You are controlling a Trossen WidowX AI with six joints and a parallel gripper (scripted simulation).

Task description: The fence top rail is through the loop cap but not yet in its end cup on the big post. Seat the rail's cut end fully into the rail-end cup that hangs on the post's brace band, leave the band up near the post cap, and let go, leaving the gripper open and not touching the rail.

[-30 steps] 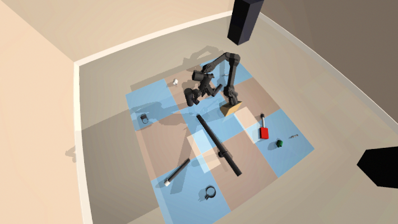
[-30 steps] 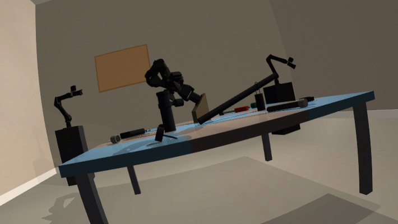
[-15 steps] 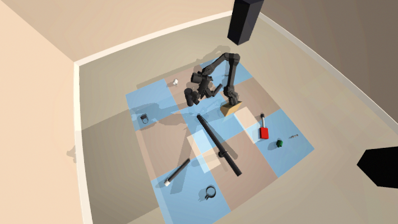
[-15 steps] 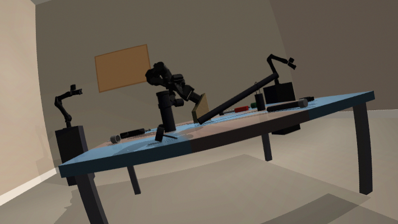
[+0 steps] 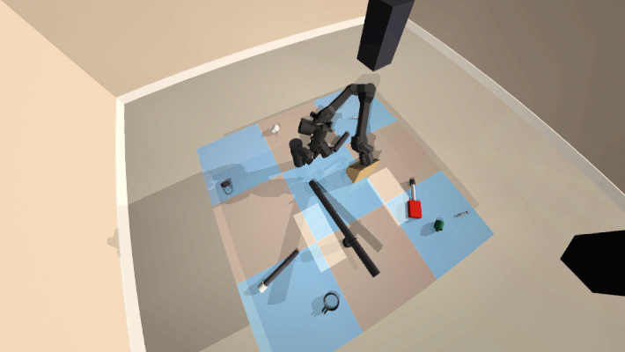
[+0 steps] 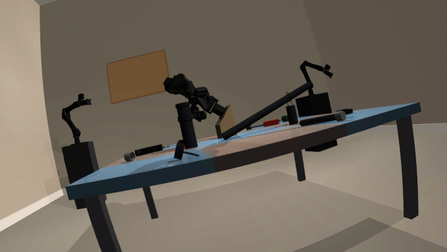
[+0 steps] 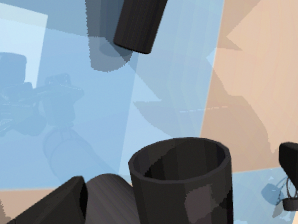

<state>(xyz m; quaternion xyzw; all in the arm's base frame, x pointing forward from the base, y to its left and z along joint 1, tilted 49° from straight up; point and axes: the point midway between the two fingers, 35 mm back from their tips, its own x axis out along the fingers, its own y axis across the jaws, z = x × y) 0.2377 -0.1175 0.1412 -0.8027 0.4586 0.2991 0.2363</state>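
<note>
The rail-end cup lies 20 mm to the right of my gripper tip. The rest, counted from my gripper tip: green cap: 380 mm behind, 650 mm to the left, 110 mm below; red-handled tool: 400 mm behind, 450 mm to the left, 120 mm below.
</note>
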